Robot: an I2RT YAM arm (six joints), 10 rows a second.
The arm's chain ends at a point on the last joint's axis. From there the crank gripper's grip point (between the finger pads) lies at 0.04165 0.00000 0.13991 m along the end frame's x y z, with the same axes.
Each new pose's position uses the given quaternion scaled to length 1; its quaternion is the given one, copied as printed.
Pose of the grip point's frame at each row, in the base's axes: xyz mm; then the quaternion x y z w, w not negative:
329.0 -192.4 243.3 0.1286 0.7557 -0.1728 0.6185
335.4 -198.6 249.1 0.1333 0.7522 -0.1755 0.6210
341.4 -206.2 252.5 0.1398 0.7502 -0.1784 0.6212
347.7 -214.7 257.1 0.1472 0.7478 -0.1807 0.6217
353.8 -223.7 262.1 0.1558 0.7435 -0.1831 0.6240
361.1 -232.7 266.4 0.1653 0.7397 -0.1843 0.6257
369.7 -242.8 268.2 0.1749 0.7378 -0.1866 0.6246
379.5 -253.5 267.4 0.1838 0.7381 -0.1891 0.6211
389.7 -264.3 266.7 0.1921 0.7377 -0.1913 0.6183
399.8 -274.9 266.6 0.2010 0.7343 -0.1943 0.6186
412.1 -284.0 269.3 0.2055 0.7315 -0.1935 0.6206
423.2 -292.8 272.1 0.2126 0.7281 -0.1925 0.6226
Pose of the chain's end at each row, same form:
212.8 -132.8 308.6 0.1286 0.7557 -0.1728 0.6185
219.3 -137.8 313.3 0.1333 0.7522 -0.1755 0.6210
225.9 -144.0 316.4 0.1398 0.7502 -0.1784 0.6212
232.7 -151.1 320.7 0.1472 0.7478 -0.1807 0.6217
239.1 -158.5 324.7 0.1558 0.7435 -0.1831 0.6240
246.9 -166.2 328.3 0.1653 0.7397 -0.1843 0.6257
256.5 -174.7 330.3 0.1749 0.7378 -0.1866 0.6246
267.7 -184.0 330.4 0.1838 0.7381 -0.1891 0.6211
279.1 -193.5 330.5 0.1921 0.7377 -0.1913 0.6183
290.0 -202.5 330.0 0.2010 0.7343 -0.1943 0.6186
302.2 -211.2 332.1 0.2055 0.7315 -0.1935 0.6206
313.4 -219.5 334.3 0.2126 0.7281 -0.1925 0.6226

